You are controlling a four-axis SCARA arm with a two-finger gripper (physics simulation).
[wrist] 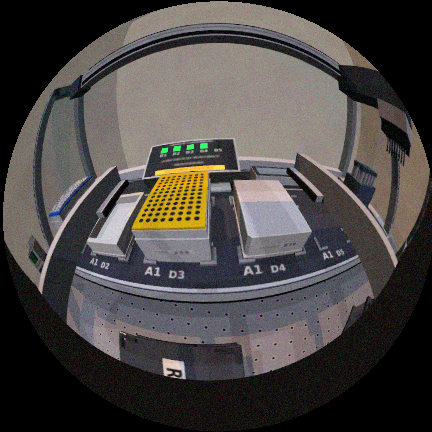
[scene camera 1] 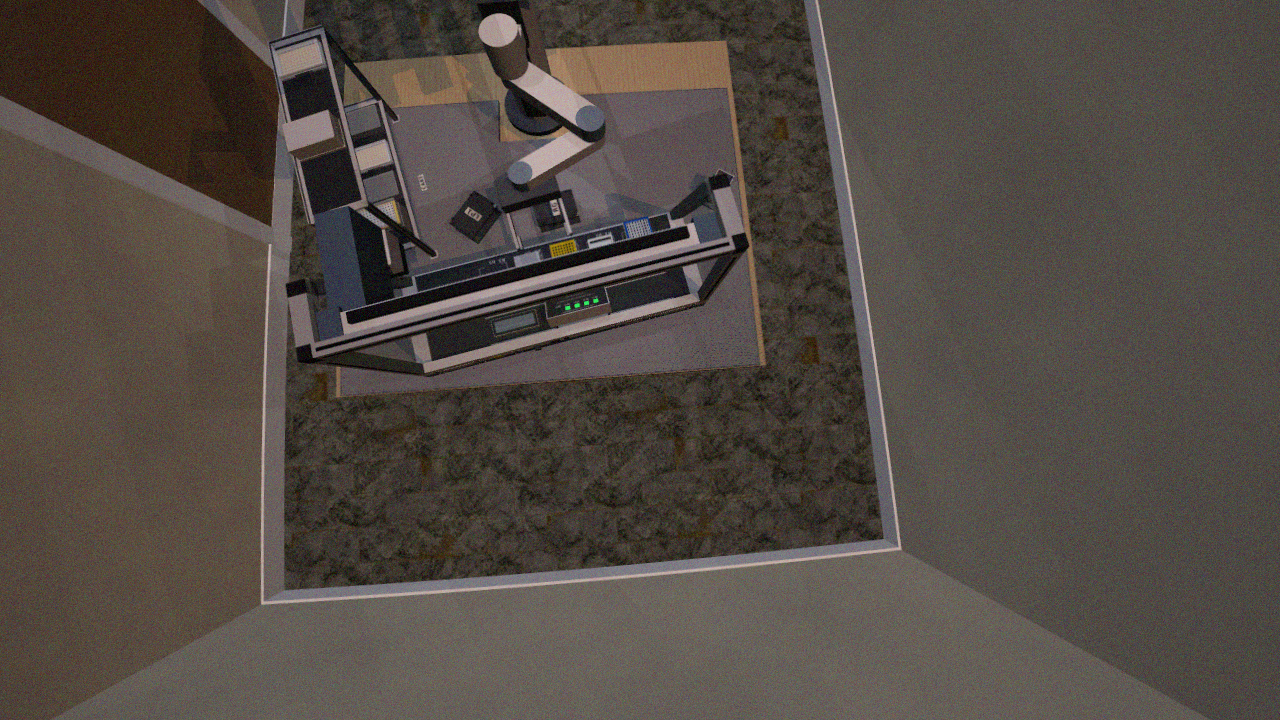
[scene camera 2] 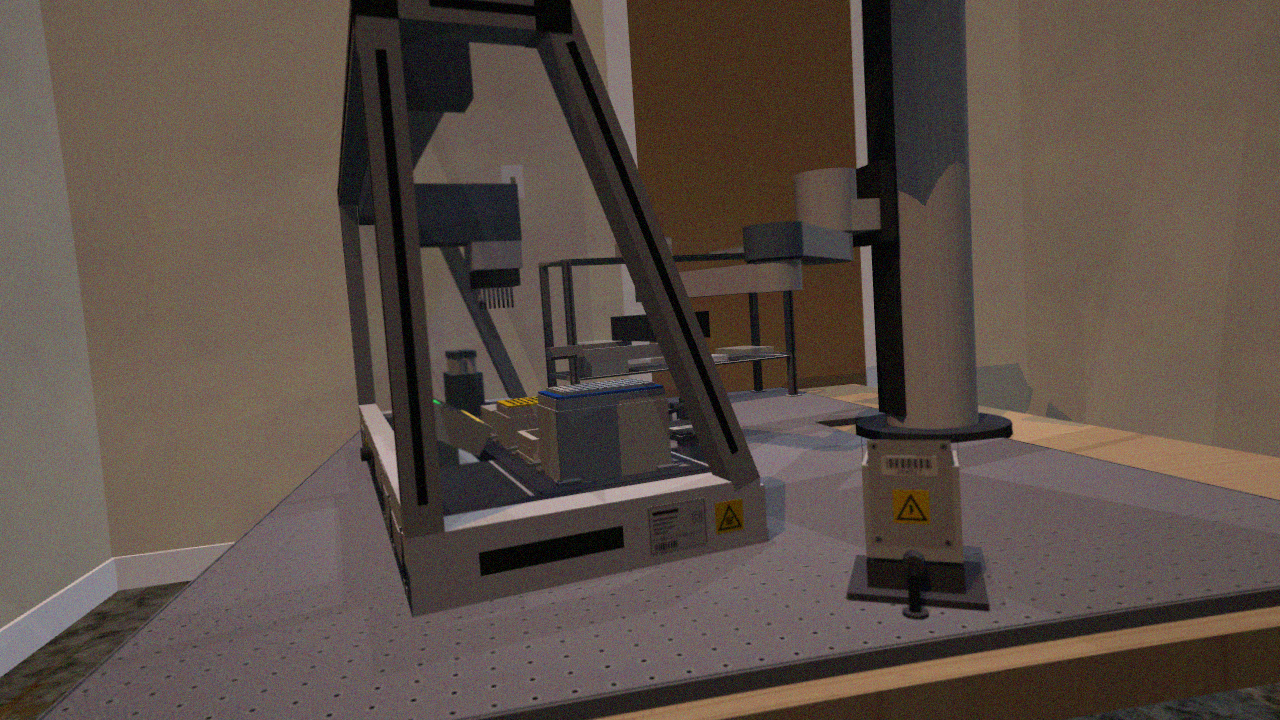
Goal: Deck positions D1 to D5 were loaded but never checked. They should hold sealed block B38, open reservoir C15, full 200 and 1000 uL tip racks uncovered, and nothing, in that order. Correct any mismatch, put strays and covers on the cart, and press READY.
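Note:
My gripper is open and empty, its fingers to either side of and above D3 and D4. In the wrist view a white block sits at D4, its label too blurred to read. A yellow-topped tip rack sits at D3, uncovered. An open white reservoir sits at D2, partly behind the left finger. A blue-rimmed tip rack stands at the D1 end. Nest D5 shows no labware. The control panel shows four green lights, D1 to D4.
A two-level shelf unit holding pale and grey pieces stands beyond the D5 end. Two dark labelled plates lie behind the deck. Gantry posts frame it. A multichannel pipette head hangs at the D5 side.

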